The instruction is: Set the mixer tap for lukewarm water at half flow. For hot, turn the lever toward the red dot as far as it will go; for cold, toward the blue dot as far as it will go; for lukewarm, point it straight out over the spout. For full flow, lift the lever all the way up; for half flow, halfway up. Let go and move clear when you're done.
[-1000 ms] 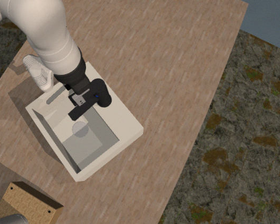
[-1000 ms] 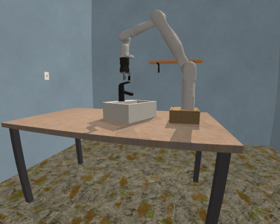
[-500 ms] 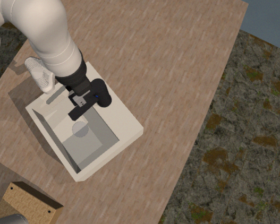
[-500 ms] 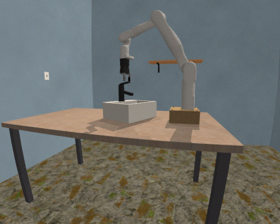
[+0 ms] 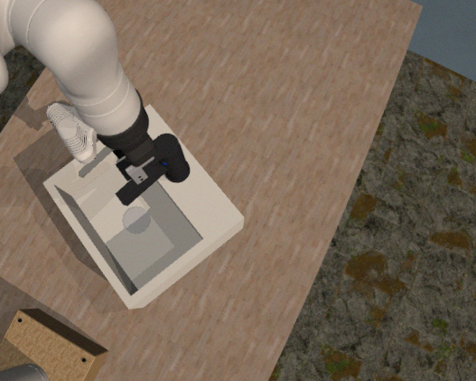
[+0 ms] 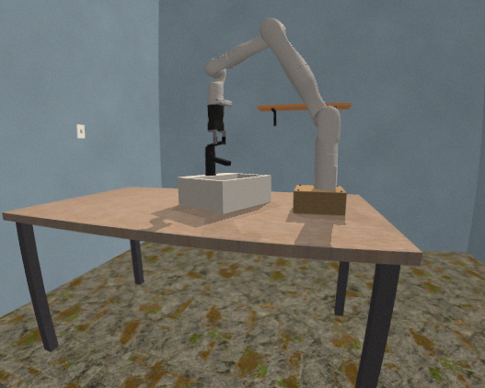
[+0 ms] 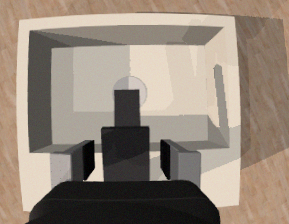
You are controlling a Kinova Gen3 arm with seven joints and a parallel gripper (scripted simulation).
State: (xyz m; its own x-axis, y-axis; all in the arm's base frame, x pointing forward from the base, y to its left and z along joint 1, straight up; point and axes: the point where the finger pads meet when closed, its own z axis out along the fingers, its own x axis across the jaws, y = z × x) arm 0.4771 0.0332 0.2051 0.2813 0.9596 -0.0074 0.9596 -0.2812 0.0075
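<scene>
Now: hand 20 mm short of the lever, 20 mm above it and 10 mm to the left of it. Round my hand: white sink basin (260 mm below, 50 mm behind, 10 mm to the left); then black mixer tap (60 mm below, 40 mm ahead, 10 mm to the right).
</scene>
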